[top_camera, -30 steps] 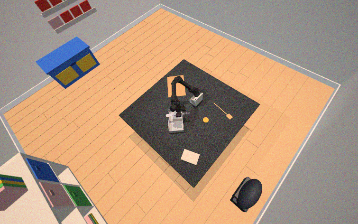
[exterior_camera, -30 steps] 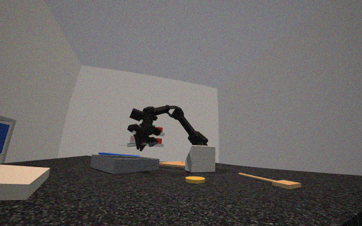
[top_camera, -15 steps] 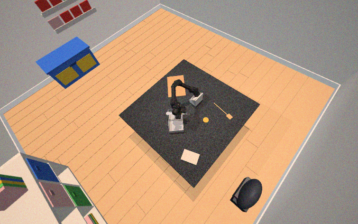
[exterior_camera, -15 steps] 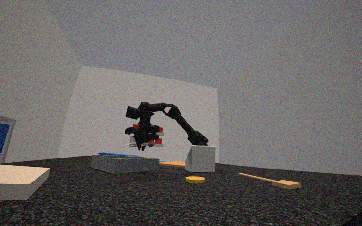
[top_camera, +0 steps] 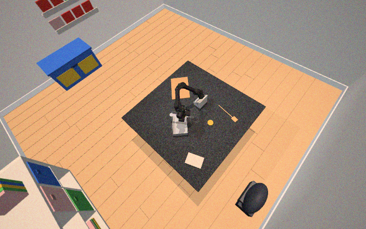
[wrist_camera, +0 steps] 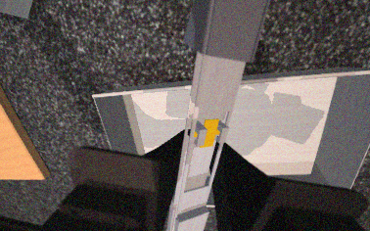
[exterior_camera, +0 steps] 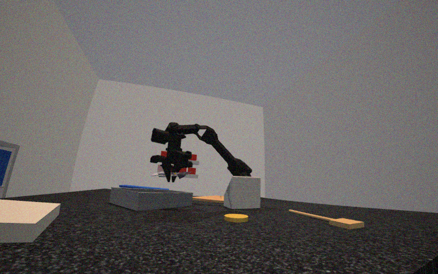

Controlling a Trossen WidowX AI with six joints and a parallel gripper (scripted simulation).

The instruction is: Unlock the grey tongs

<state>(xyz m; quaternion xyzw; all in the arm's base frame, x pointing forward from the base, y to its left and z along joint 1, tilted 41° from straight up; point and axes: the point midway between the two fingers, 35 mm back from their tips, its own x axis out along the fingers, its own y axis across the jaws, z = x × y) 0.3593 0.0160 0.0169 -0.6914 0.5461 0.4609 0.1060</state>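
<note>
Right now the yellow lock piece is 10 mm behind my gripper tip, 20 mm to the left of it and 40 mm above it. From my gripper tip the other things lie so: wooden board 350 mm behind, 380 mm to the right, 90 mm below; then grey roasting tin 60 mm ahead, 10 mm to the right, 70 mm below; then cream slab 290 mm ahead, 410 mm to the left, 90 mm below.
</note>
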